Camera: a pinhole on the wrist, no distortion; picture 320 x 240 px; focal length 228.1 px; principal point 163.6 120.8 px. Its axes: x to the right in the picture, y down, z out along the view. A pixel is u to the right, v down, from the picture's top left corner.
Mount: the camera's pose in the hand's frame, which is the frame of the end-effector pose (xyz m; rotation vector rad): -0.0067 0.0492 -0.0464 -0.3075 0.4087 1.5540
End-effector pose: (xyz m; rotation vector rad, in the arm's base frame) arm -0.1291 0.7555 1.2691 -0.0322 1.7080 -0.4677
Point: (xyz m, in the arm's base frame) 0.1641 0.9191 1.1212
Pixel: 204.4 107.0
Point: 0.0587 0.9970 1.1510
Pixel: 296.5 119.6
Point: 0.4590 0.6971 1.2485
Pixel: 71.0 166.5
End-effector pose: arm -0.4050 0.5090 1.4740 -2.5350 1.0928 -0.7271
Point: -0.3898 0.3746 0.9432
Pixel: 174.7 160.1
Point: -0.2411 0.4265 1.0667
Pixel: 100.7 122.6
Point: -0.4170 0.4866 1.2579
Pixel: 130.0 192.9
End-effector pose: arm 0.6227 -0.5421 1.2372 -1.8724 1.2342 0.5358
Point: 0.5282 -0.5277 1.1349
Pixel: 192.5 80.2
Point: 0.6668 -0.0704 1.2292
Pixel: outside the picture
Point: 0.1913 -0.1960 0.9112
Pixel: 221.6 185.7
